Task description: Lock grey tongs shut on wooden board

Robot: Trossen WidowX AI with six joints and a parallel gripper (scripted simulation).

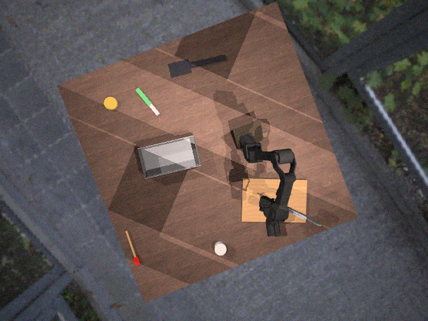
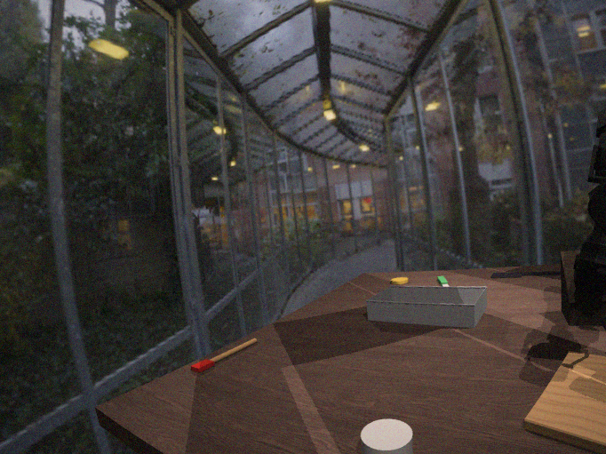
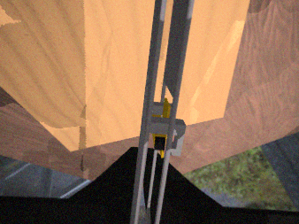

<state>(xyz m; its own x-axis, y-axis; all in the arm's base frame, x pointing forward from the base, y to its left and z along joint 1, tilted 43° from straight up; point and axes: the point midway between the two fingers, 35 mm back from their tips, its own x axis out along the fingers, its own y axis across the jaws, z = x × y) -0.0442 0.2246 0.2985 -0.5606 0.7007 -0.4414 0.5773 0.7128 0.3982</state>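
Now: the light wooden board 20 mm ahead of my gripper tip and 120 mm below it. Also, from my gripper tip: white cylinder (390 mm ahead, 150 mm to the left, 110 mm below); grey roasting tin (480 mm ahead, 420 mm to the right, 100 mm below); red-tipped wooden stick (850 mm ahead, 10 mm to the left, 120 mm below).
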